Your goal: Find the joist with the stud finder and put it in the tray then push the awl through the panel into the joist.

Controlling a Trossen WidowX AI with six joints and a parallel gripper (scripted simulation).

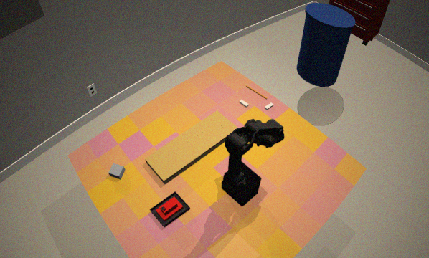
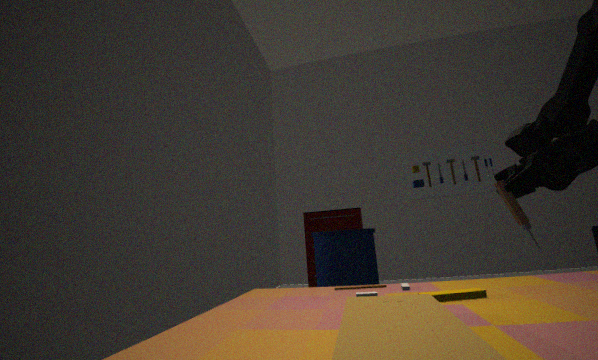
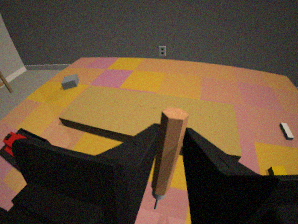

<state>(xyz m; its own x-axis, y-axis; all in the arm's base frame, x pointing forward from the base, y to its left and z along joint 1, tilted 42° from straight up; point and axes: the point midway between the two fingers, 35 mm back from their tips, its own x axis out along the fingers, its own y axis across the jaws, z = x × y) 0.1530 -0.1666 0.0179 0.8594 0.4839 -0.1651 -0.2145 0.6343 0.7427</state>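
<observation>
Right now the awl is 20 mm behind my gripper tip and 50 mm below it. From my gripper tip the other things lie so: yellow bar 60 mm ahead, 260 mm to the right, 220 mm below; dark tray 50 mm behind, 440 mm to the left, 220 mm below; red stud finder 50 mm behind, 460 mm to the left, 180 mm below.
</observation>
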